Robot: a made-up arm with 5 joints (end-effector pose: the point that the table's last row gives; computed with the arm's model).
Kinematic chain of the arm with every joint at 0, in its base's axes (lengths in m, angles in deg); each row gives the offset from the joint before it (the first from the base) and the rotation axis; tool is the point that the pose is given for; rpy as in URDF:
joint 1: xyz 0.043 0 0.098 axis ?
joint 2: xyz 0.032 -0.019 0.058 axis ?
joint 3: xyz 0.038 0 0.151 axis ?
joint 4: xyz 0.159 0 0.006 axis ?
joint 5: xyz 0.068 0.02 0 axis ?
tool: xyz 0 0 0 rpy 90 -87.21 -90
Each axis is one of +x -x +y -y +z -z.
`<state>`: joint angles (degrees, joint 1 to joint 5).
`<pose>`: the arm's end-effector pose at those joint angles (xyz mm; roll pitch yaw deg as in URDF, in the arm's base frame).
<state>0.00 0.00 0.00 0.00 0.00</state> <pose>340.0 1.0 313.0 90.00 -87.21 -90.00</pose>
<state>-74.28 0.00 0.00 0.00 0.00</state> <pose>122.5 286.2 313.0 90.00 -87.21 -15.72</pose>
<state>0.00 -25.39 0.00 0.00 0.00</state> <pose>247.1 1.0 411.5 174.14 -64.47 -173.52</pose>
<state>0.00 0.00 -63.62 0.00 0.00</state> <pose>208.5 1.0 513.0 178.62 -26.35 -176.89</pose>
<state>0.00 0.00 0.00 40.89 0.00</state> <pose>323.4 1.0 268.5 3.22 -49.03 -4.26</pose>
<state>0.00 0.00 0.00 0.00 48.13</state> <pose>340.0 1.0 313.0 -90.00 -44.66 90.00</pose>
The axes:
joint 1: -z
joint 2: +y
joint 3: +y
joint 4: +y
joint 5: -x

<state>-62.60 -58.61 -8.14 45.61 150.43</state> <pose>62.2 39.1 440.1 -125.85 51.99 122.95</pose>
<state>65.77 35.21 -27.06 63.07 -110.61</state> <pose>179.4 -300.7 176.5 17.33 7.35 -178.05</pose>
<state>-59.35 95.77 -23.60 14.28 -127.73</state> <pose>163.0 204.4 -114.4 2.70 2.31 -71.12</pose>
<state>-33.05 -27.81 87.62 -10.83 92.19</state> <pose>147.2 69.0 121.6 -41.02 -0.39 122.60</pose>
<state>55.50 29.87 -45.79 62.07 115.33</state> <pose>235.6 -278.4 268.4 -41.58 15.40 51.16</pose>
